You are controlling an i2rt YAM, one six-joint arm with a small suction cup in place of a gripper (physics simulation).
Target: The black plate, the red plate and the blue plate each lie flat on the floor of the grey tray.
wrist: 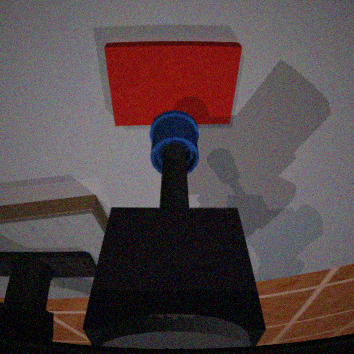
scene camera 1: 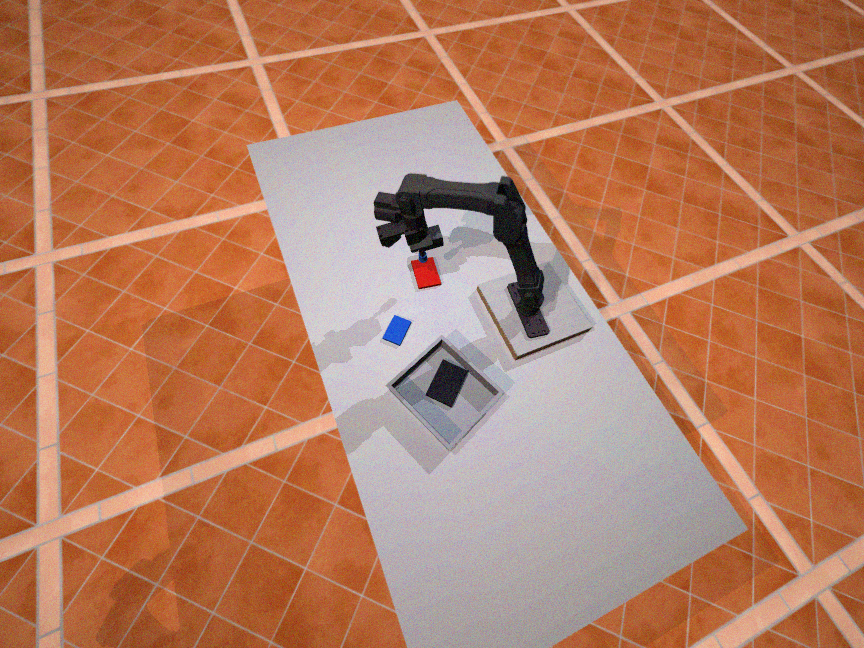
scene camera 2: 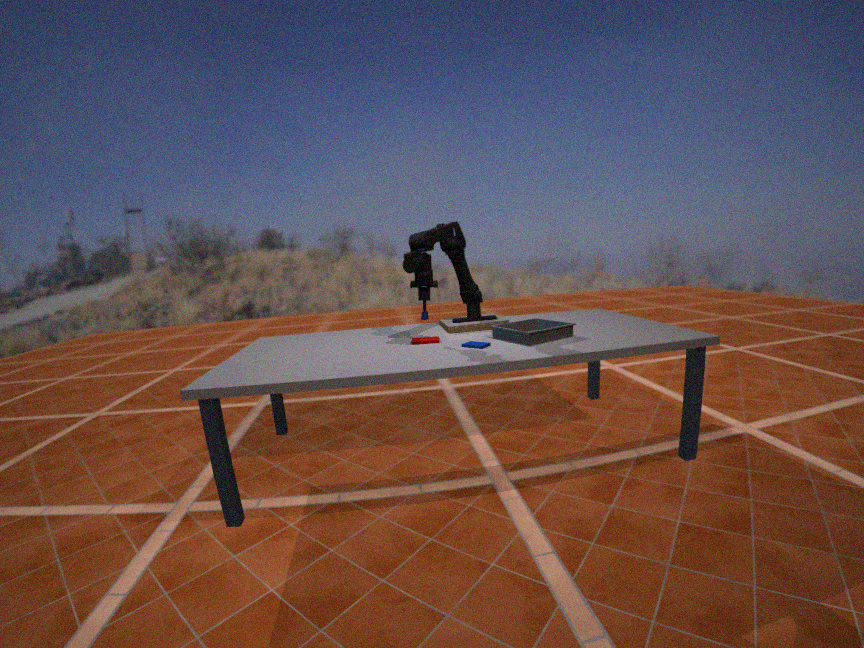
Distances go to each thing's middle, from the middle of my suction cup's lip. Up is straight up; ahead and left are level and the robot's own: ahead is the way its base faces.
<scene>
My suction cup is 2 cm past the red plate (wrist: 146, 78) and 10 cm above it.
</scene>
